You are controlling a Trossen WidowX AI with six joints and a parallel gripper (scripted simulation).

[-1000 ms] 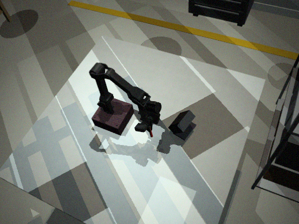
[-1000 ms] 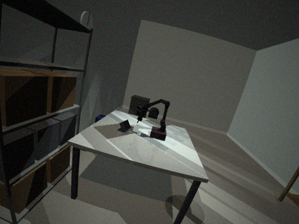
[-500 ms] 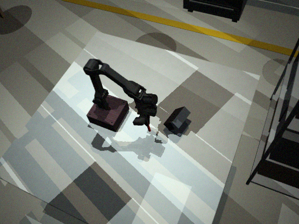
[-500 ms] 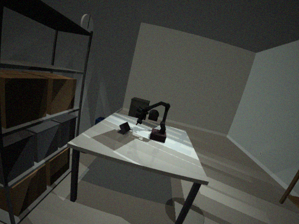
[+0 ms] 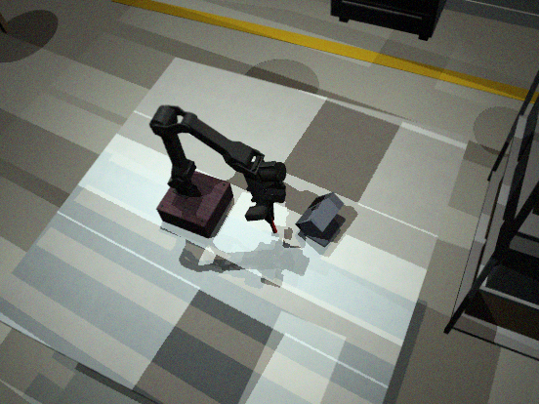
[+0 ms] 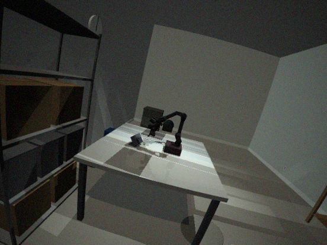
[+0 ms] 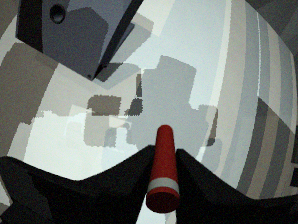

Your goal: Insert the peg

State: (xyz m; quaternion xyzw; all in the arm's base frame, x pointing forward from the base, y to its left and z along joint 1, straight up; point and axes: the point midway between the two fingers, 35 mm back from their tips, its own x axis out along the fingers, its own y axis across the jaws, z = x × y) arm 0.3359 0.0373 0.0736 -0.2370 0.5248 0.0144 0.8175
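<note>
Right now my gripper tip is 9 cm short of the grey sloped panel block, 13 cm to the right of it and 6 cm above it. Round my gripper tip: red peg (1 cm behind, 1 cm above).
</note>
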